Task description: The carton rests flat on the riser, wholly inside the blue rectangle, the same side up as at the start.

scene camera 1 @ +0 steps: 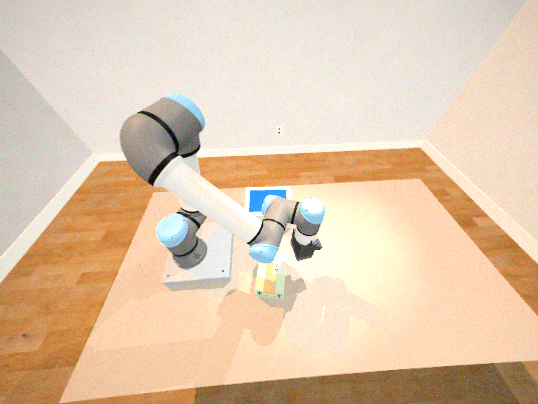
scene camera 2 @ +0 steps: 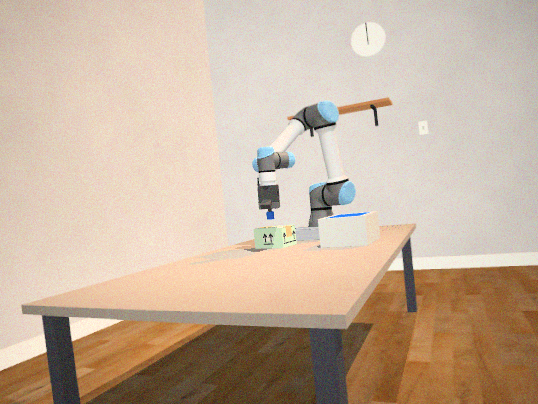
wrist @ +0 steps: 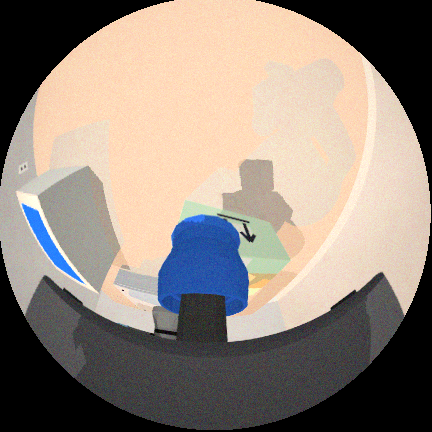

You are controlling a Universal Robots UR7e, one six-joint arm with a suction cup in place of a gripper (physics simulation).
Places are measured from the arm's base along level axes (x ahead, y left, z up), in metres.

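Where they show: end effector, tool point: [scene camera 2: 270, 219] [wrist: 204, 244]; arm's base, origin of the base link: [scene camera 1: 191, 252].
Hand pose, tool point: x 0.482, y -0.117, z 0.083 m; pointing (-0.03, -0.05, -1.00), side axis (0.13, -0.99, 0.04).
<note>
Things, the pixels of their centre, and the offset from my tool point. Level surfaces: height alone.
- pale green carton, body centre: [wrist: 222, 255] [scene camera 1: 271, 274] [scene camera 2: 275, 236] 0.121 m back, 0.032 m right, 0.091 m down
- white riser, body centre: [wrist: 61, 229] [scene camera 2: 350, 228] [scene camera 1: 268, 207] 0.087 m back, 0.333 m left, 0.078 m down
- blue rectangle, body centre: [wrist: 47, 246] [scene camera 2: 349, 215] [scene camera 1: 268, 200] 0.087 m back, 0.333 m left, 0.018 m down
- table, its level: 0.138 m down
A pale green carton [scene camera 1: 270, 286] [scene camera 2: 272, 237] [wrist: 267, 237] with yellow and orange patches on top stands flat on the table. Its black arrows point up in scene camera 2. The white riser [scene camera 1: 247, 202] [scene camera 2: 345, 232] [wrist: 75, 225] stands apart from it, with the blue rectangle [scene camera 1: 257, 200] [scene camera 2: 350, 215] [wrist: 50, 245] on its top. My gripper [scene camera 2: 270, 216] [wrist: 204, 225], a blue suction cup, is shut with nothing on it. It hangs a little above the carton in scene camera 2, with a gap between them. In the wrist view the cup hides part of the carton.
The arm's grey base plate [scene camera 1: 200, 272] [scene camera 2: 307, 233] [wrist: 135, 281] lies beside the carton on the table [scene camera 1: 400, 280] [scene camera 2: 225, 285] [wrist: 175, 100]. Arm links pass over the table between the base and the carton in scene camera 1. Shadows fall around the carton.
</note>
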